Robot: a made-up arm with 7 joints.
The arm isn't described. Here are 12 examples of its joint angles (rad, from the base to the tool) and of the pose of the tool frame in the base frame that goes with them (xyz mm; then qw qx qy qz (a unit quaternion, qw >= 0)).
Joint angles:
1: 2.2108 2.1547 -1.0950 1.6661 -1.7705 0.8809 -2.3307
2: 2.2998 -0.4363 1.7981 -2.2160 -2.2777 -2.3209 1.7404
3: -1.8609 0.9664 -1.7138 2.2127 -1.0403 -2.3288 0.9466
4: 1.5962 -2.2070 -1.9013 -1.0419 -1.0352 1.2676 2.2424
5: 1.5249 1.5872 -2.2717 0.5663 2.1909 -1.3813 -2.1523
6: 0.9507 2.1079 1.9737 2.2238 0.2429 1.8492 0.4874
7: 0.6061 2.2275 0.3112 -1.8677 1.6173 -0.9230 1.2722
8: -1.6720 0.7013 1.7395 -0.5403 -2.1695 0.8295 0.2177
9: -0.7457 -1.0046 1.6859 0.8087 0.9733 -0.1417 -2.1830
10: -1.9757 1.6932 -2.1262 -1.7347 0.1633 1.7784 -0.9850
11: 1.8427 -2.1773 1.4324 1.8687 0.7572 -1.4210 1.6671
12: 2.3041 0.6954 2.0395 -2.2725 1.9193 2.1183 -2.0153
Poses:
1: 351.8 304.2 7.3 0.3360 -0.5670 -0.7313 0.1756
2: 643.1 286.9 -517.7 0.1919 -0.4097 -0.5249 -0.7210
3: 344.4 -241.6 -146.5 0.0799 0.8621 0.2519 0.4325
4: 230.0 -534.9 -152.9 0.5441 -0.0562 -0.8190 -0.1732
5: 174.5 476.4 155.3 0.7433 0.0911 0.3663 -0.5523
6: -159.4 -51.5 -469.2 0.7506 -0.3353 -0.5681 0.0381
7: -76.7 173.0 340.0 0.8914 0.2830 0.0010 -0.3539
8: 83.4 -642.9 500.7 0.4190 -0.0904 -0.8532 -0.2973
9: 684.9 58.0 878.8 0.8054 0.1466 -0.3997 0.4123
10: 167.9 -605.0 412.9 0.6632 0.3638 0.5633 0.3325
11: -260.2 -408.1 -212.9 0.6486 -0.6389 0.0066 0.4137
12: 775.5 669.5 -272.0 0.8361 0.2888 0.4396 -0.1558
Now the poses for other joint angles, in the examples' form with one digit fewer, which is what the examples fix.
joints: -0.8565 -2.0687 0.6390 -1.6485 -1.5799 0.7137 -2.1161
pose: 551 272 141 0.640 -0.466 -0.600 0.116
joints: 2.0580 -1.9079 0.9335 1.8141 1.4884 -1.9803 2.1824
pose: 248 -373 -296 0.301 -0.474 -0.183 0.807
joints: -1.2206 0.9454 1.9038 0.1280 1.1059 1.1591 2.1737
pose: 549 -889 692 0.013 0.205 -0.209 -0.956
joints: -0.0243 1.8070 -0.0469 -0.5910 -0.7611 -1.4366 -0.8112
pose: -269 104 320 0.239 -0.108 -0.669 0.695
